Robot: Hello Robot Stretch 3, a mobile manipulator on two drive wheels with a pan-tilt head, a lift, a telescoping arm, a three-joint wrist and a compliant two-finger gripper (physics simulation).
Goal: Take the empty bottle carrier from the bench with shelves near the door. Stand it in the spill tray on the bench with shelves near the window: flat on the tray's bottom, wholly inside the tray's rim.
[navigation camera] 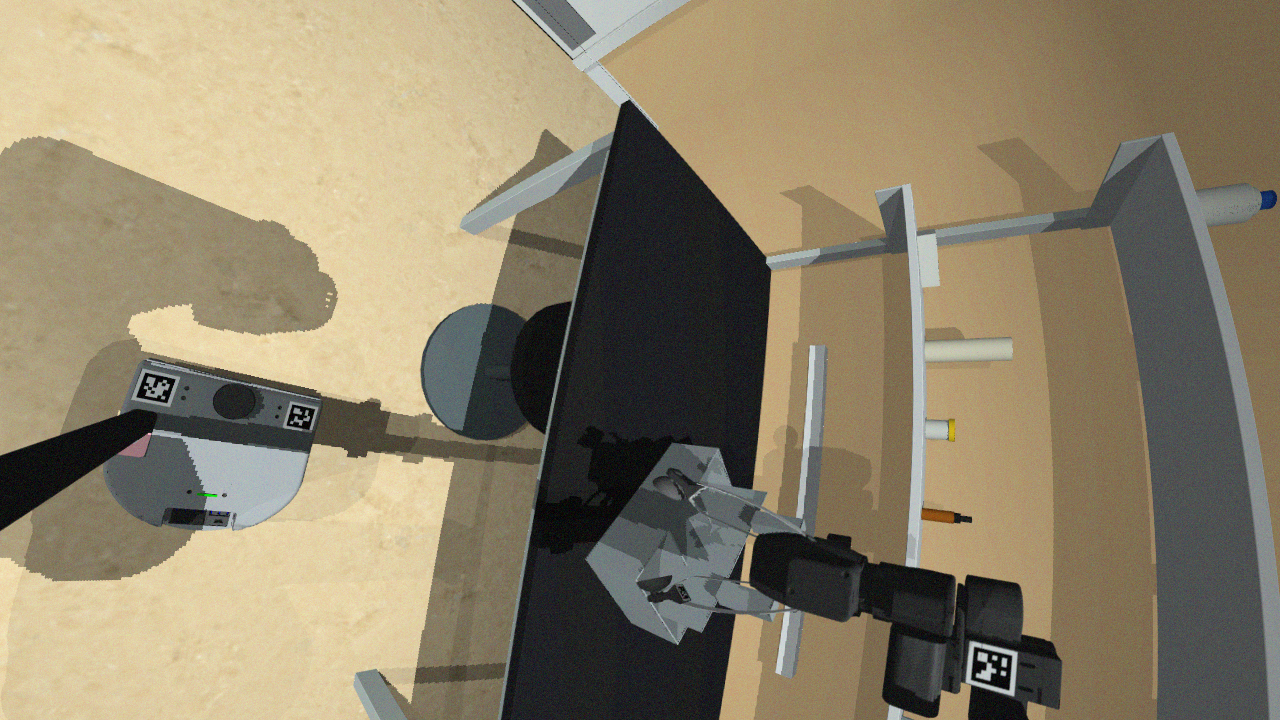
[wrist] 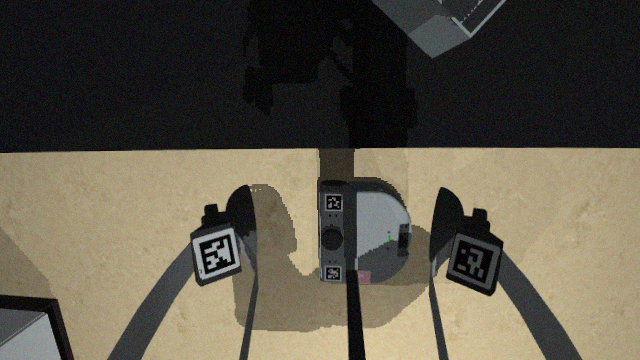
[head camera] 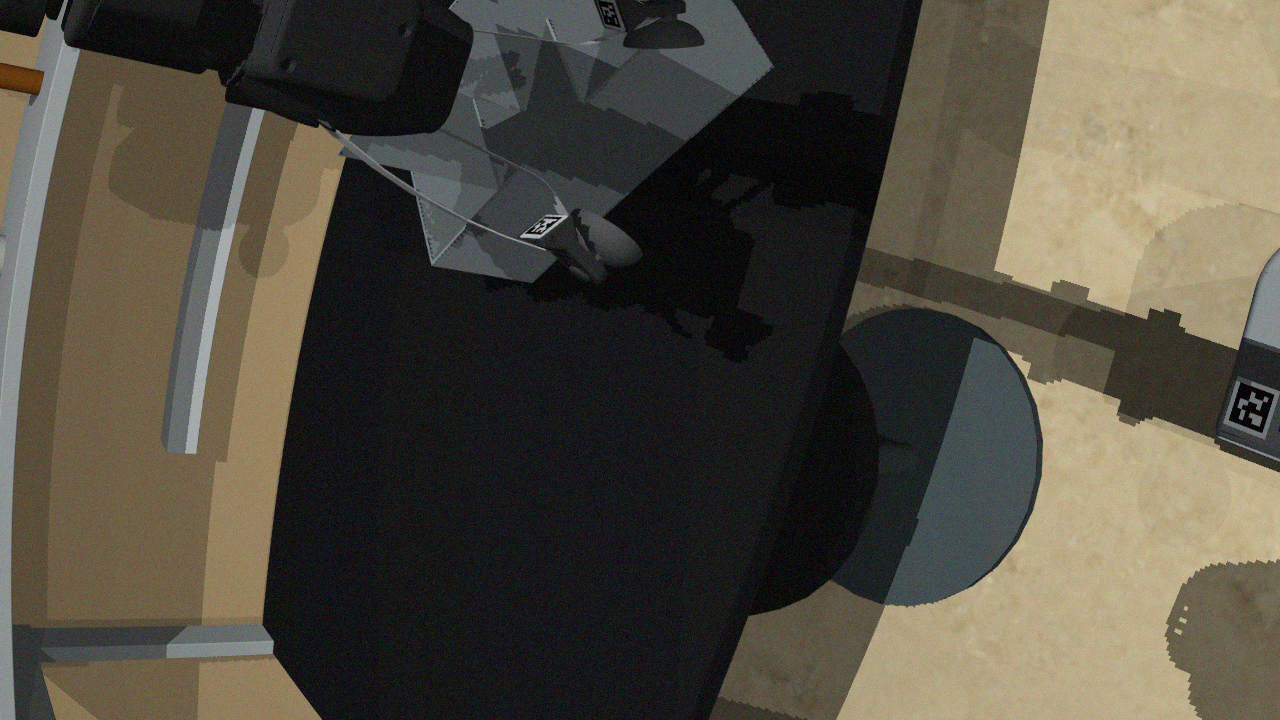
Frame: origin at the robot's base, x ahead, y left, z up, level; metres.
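Seen in the pictures: gripper, fingertip midpoint: (navigation camera: 648, 530) (wrist: 342, 211) (head camera: 661, 144); robot's base, origin of the base link: (navigation camera: 234, 399) (wrist: 334, 222).
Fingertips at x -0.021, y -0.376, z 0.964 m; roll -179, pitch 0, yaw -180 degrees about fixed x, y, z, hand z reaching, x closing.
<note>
Pixels of each thing's top centre, then the offset from my fingertips to it. "*": a spot on its surface instead. Level surfaces: height alone.
- empty bottle carrier, middle of its top: (head camera: 331, 4) (navigation camera: 789, 567) 0.293 m right, 0.059 m back, 0.078 m up
- black bench top, its level: 0.202 m down
- round stool, surface spot: (head camera: 975, 465) (navigation camera: 455, 371) * 0.151 m right, 0.237 m ahead, 0.934 m down
- white cylinder, surface spot: (navigation camera: 971, 349) * 0.626 m right, 0.406 m ahead, 0.353 m up
- yellow-capped bottle, surface spot: (navigation camera: 937, 429) * 0.631 m right, 0.226 m ahead, 0.280 m up
- orange item, surface spot: (navigation camera: 939, 515) * 0.582 m right, 0.046 m ahead, 0.289 m up
The empty bottle carrier (head camera: 716, 98) (navigation camera: 617, 546), grey with several compartments, stands on the black bench top (head camera: 501, 447) (navigation camera: 662, 358) (wrist: 125, 75). In the wrist view, a corner of the carrier (wrist: 435, 37) shows at the top right, apart from the fingers. My gripper (head camera: 628, 134) (navigation camera: 664, 535) (wrist: 342, 211) is open, with nothing between its fingertips. In the head and navigation views the fingers overlap the carrier; their height above it is hard to tell. The spill tray does not show in these views.
A round stool (head camera: 975, 465) (navigation camera: 456, 376) stands partly under the bench's front edge. My base (navigation camera: 250, 470) (wrist: 380, 220) is on the floor. A shelf (navigation camera: 916, 358) along the wall holds a white cylinder (navigation camera: 971, 349), a yellow-capped bottle (navigation camera: 937, 429) and an orange item (navigation camera: 939, 515).
</note>
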